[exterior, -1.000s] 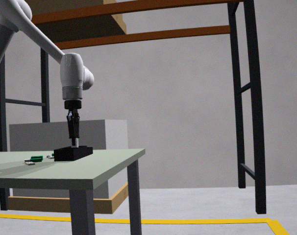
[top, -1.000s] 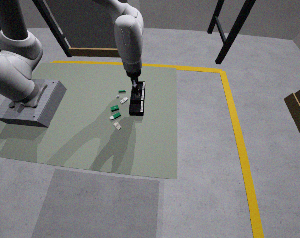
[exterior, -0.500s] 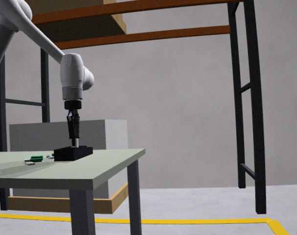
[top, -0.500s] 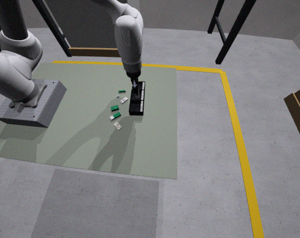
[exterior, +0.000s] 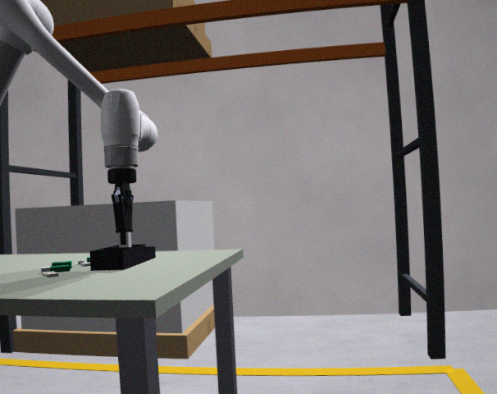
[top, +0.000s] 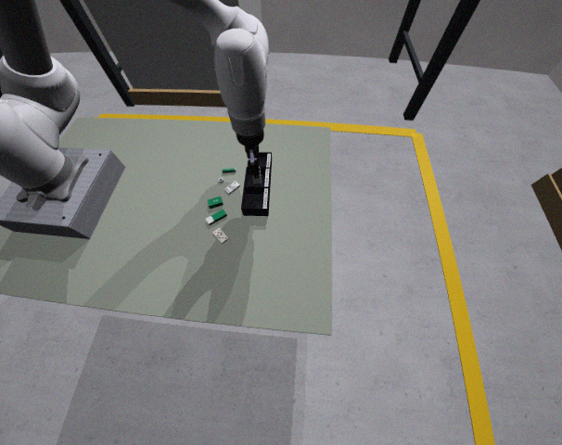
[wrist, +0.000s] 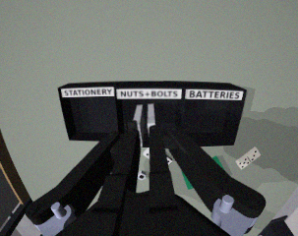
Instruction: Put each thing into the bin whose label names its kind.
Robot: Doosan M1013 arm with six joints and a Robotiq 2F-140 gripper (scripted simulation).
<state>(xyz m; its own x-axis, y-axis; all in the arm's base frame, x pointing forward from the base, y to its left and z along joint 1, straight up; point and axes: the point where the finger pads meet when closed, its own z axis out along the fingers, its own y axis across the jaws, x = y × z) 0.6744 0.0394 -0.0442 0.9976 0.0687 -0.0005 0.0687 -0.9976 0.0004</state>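
The green battery is 15 cm behind my hand, 9 cm to the right of it and 4 cm below it. Round my hand: cylindrical battery 11 cm behind, 6 cm to the left, 4 cm below; green-and-white stick 14 cm to the right, 13 cm behind, 4 cm below; nut 13 cm behind, 5 cm below, 1 cm to the left.
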